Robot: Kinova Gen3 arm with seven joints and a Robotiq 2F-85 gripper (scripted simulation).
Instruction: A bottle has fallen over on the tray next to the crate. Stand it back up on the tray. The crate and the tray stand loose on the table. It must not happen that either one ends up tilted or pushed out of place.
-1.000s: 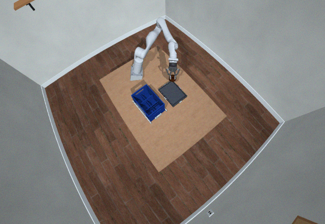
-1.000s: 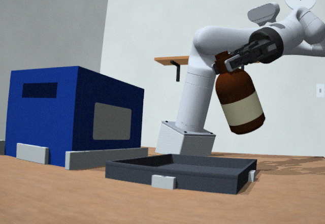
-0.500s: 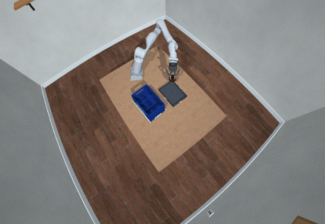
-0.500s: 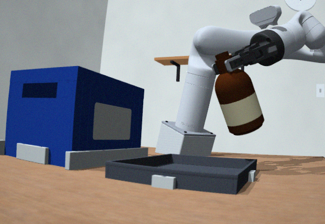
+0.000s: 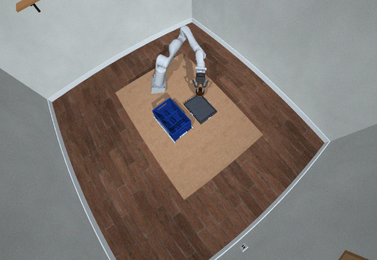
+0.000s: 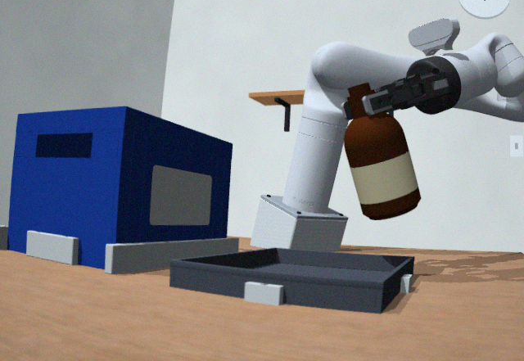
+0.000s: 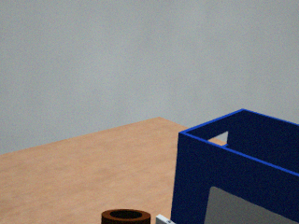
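The brown bottle is 50 mm below my hand, 10 mm to the left of it and 10 mm behind it. The rest, counted from my hand: blue crate (320 mm to the right, 120 mm below, 10 mm behind); tray (190 mm below, 50 mm ahead, 40 mm to the right).
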